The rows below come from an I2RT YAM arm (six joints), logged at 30 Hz.
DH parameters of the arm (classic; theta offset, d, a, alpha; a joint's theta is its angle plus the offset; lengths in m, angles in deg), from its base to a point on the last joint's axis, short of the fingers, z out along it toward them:
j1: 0 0.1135 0.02 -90
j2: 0 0 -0.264 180
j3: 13.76 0 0.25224 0
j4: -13.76 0 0.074 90
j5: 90 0 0 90
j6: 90 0.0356 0 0
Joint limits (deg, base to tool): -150..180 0..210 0..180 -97..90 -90..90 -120..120
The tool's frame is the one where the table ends.
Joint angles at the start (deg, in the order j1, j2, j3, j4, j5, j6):
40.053 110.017 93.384 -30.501 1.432 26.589
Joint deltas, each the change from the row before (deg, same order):
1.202 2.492 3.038 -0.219 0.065 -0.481
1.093 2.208 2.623 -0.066 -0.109 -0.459
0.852 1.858 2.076 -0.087 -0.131 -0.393
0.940 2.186 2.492 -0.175 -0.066 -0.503
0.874 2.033 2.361 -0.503 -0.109 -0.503
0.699 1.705 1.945 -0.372 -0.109 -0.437
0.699 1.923 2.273 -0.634 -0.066 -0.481
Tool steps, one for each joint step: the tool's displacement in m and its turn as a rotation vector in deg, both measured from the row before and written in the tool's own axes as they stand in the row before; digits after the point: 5 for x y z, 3 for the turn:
-0.00224 0.01182 0.00835 -0.832 0.022 -1.351
-0.00135 0.01070 0.00779 -0.934 0.043 -1.245
-0.00045 0.00818 0.00713 -0.711 0.178 -1.007
-0.00055 0.00913 0.00838 -0.710 0.171 -1.179
0.00018 0.00828 0.00778 -0.581 0.444 -1.138
0.00029 0.00664 0.00671 -0.489 0.353 -0.946
0.00022 0.00671 0.00740 -0.390 0.471 -0.994

